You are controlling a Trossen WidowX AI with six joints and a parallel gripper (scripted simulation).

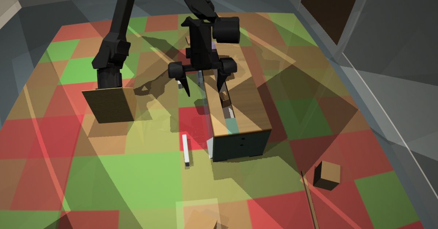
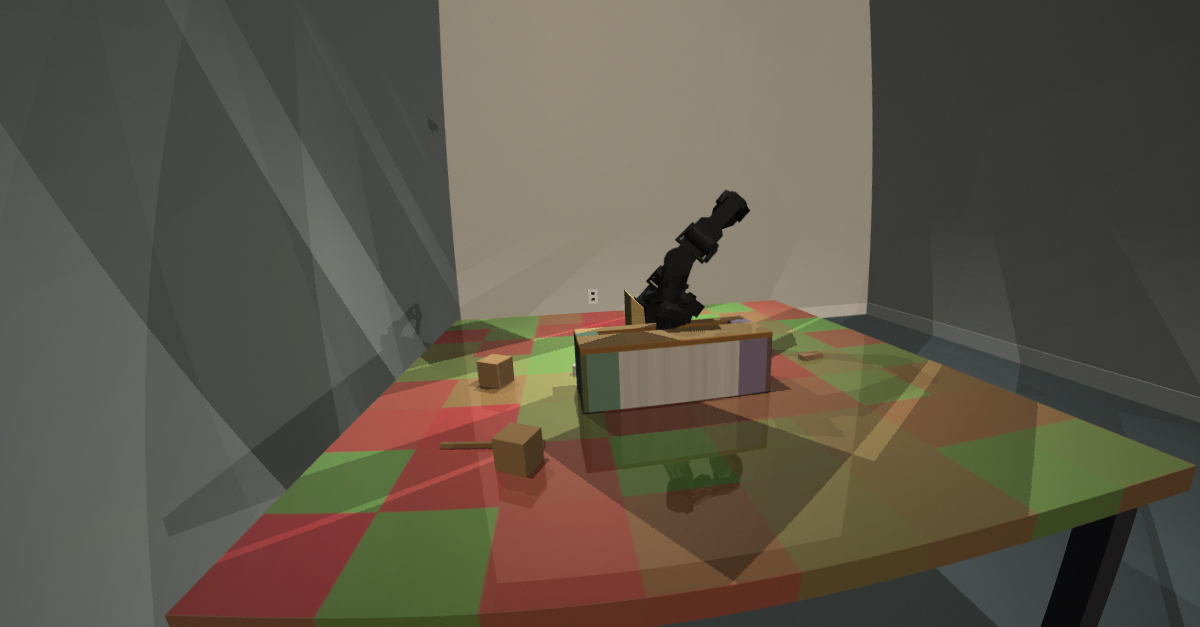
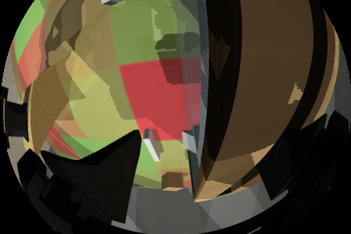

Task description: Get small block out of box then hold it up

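My gripper tip is now 60 mm short of the tan block and 20 mm to the left of it. From my gripper tip the other things lie so: thin stick (260 mm ahead, 320 mm to the right, 80 mm below).
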